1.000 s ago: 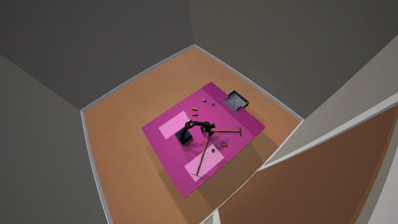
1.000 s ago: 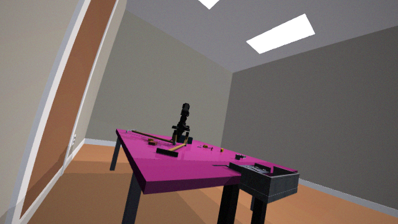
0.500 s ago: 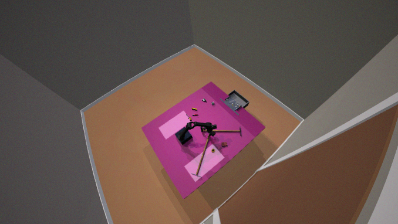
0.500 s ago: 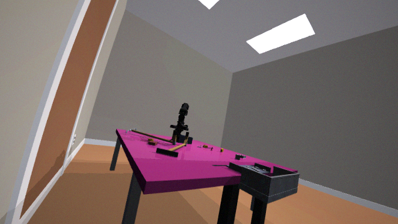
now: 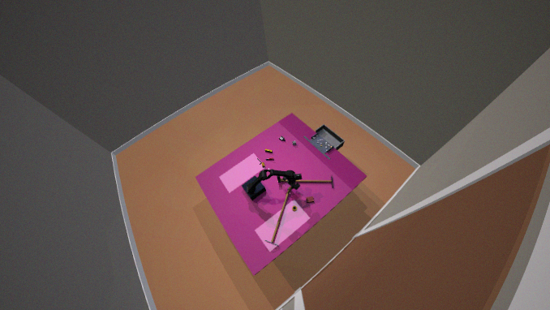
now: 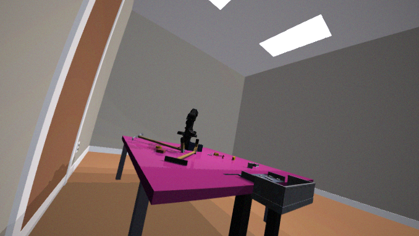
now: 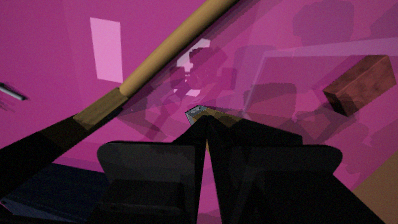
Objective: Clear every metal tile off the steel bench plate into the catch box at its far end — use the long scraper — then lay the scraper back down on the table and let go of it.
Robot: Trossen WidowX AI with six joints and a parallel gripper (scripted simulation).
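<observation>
Now: the long scraper 16 cm ahead of my gripper tip, 5 cm to the right of it and 2 cm below it. Also, from my gripper tip: red-brown block (23 cm to the right, 7 cm below, 5 cm ahead); then long wooden-handled tool (26 cm behind, 16 cm to the right, 1 cm below); then yellow ring (19 cm to the right, 13 cm behind, 8 cm below).
</observation>
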